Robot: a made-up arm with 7 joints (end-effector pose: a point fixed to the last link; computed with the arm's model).
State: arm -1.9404 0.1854 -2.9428 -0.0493 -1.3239 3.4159 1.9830
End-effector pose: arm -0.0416 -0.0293 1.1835 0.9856 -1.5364 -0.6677
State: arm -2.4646 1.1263 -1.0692 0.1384 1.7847 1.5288 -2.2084
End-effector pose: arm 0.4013 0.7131 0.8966 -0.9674 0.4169 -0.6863
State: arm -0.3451 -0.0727 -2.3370 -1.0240 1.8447 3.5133 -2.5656
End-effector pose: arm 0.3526 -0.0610 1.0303 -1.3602 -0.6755 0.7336
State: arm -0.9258 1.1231 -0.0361 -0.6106 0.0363 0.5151 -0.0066
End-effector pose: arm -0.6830 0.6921 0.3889 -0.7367 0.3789 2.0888
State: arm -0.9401 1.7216 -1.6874 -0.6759 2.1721 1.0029 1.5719
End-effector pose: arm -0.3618 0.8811 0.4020 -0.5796 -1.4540 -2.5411
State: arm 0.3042 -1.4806 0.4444 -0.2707 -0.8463 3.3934 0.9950
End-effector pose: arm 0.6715 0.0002 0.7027 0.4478 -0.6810 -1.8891
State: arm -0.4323 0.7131 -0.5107 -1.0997 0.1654 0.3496 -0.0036
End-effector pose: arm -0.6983 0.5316 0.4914 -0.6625 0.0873 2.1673
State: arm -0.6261 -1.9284 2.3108 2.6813 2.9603 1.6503 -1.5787
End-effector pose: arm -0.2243 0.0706 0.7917 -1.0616 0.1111 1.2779
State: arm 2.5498 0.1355 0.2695 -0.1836 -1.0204 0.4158 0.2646
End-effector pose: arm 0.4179 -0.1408 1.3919 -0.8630 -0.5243 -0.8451
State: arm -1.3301 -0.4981 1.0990 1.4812 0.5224 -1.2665 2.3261
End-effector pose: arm 0.5854 -0.1887 0.4628 1.1553 -1.5199 -1.6550
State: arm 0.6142 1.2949 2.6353 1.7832 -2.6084 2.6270 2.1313
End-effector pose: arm -0.2570 -0.2313 0.0068 -0.8801 2.1866 -0.0974
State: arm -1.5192 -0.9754 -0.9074 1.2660 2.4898 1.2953 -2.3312
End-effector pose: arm -0.5189 -0.5635 0.2200 1.2667 -1.3506 0.3300
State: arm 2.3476 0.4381 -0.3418 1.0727 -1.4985 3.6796 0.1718
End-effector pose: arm 0.1286 0.1192 1.1732 1.9420 0.0180 -1.0142
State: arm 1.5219 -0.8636 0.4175 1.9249 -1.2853 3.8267 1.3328
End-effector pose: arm -0.0620 0.5146 0.2728 -0.1247 -0.5394 1.0666
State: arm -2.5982 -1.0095 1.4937 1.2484 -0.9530 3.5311 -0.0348
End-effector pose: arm -0.2654 -0.5369 0.6766 -0.4909 0.2884 1.7156
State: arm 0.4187 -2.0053 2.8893 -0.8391 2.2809 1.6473 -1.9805
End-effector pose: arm 0.6397 0.0958 -0.1442 -0.3774 2.7441 -0.0294
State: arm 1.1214 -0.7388 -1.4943 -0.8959 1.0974 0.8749 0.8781
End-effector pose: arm -0.2161 0.5608 1.1205 -1.0429 -1.1372 -1.2956
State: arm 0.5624 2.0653 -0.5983 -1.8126 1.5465 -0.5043 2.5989
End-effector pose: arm -0.2181 0.4199 -0.0864 0.6313 -0.6463 -1.7373
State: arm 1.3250 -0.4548 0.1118 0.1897 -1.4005 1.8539 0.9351
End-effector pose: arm -0.0513 0.3153 1.2927 -0.1967 -0.7247 -1.9947
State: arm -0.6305 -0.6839 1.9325 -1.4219 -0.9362 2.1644 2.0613
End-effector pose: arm -0.2202 -0.5686 0.4898 1.8739 0.2742 -1.4569
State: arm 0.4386 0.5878 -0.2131 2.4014 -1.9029 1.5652 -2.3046
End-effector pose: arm 0.4314 0.3008 0.6981 -1.0660 1.5073 -0.4650
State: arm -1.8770 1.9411 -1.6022 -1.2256 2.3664 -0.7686 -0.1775
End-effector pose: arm 0.7165 0.3659 0.5411 0.4706 -0.6199 -0.3282
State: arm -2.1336 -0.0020 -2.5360 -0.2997 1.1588 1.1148 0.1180
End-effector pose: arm 0.0747 -0.1009 1.4067 0.1829 -0.3904 -0.3099
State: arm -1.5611 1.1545 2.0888 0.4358 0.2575 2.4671 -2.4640
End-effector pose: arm 0.0957 0.6812 0.8020 -0.8040 0.3316 1.4874
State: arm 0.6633 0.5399 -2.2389 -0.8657 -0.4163 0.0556 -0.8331
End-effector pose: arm -0.3615 0.3122 1.2283 0.6637 -1.1133 0.5430
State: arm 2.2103 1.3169 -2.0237 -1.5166 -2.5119 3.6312 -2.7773
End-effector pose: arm -0.1800 -0.1999 0.8109 -1.1719 0.7356 -1.8986
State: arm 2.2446 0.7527 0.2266 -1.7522 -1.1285 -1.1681 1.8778
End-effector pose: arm 0.5320 -0.1400 0.1395 -0.4599 0.3897 2.0687
